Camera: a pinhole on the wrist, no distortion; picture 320 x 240 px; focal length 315.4 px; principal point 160.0 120.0 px. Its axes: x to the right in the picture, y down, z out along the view. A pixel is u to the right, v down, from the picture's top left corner.
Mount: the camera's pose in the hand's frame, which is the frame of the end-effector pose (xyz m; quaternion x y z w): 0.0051 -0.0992 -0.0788 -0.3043 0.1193 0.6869 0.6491
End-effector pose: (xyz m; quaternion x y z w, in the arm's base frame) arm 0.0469 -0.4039 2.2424 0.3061 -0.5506 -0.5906 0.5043
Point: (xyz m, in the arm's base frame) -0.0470 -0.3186 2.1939
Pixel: 29.3 147.1
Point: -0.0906 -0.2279 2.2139
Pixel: 36.5 191.2
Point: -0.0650 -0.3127 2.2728
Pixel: 113.0 99.2
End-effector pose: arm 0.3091 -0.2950 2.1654 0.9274 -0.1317 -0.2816 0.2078
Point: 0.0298 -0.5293 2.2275
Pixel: 259.2 160.6
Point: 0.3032 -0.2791 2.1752
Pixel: 255.4 96.3
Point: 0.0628 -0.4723 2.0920
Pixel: 170.3 114.5
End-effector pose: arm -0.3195 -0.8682 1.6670 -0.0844 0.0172 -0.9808 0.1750
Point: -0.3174 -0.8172 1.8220
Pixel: 9.6 29.5
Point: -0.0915 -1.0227 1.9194
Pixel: 183.5 115.8
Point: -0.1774 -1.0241 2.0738
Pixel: 120.0 43.2
